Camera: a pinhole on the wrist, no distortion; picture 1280 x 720 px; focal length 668.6 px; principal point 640.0 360.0 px. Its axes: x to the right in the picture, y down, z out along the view. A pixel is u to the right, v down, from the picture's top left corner.
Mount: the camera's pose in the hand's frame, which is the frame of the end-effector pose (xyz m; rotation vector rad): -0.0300 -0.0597 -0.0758 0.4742 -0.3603 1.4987
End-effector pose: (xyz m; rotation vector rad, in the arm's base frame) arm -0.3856 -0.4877 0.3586 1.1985 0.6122 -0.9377
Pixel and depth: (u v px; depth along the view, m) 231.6 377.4 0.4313
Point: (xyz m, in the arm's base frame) -0.8476 -0.6747 0.1727
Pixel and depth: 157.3 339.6 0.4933
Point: -0.9313 -0.6946 0.0971
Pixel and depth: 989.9 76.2 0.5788
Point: -0.3775 -1.1010 0.2485
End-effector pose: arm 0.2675 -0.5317 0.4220 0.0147 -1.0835 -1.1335
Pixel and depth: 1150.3 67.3 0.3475
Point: 0.0196 -0.4816 0.7042
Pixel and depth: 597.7 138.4 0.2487
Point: 0.0378 -0.6164 0.4302
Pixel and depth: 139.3 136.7 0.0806
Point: 0.1854 -0.6234 0.3230
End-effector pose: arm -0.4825 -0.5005 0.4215 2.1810 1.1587 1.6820
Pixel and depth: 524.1 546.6 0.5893
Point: -0.3646 -0.1724 -0.0853
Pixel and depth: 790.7 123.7 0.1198
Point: -0.4950 -0.4073 0.3704
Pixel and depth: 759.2 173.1 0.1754
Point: -0.4628 -0.3677 0.3470
